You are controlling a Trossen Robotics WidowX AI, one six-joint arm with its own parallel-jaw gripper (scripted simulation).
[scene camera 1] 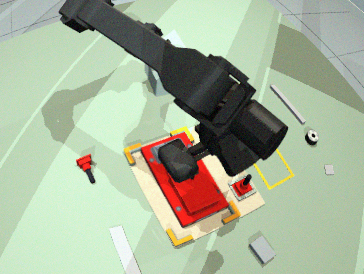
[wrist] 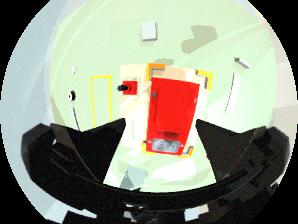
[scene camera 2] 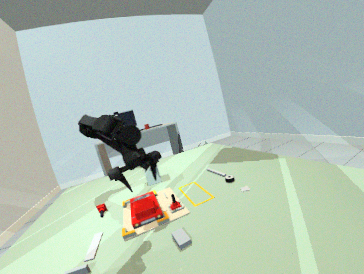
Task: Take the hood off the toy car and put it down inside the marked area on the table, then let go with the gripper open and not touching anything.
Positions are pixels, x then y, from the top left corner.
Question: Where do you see a red hood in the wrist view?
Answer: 175, 103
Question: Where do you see a red toy car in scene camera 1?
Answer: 150, 152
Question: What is my gripper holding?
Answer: Nothing.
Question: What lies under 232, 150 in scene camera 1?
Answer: My gripper.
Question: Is my gripper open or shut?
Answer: Open.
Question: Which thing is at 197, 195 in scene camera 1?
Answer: A red hood.
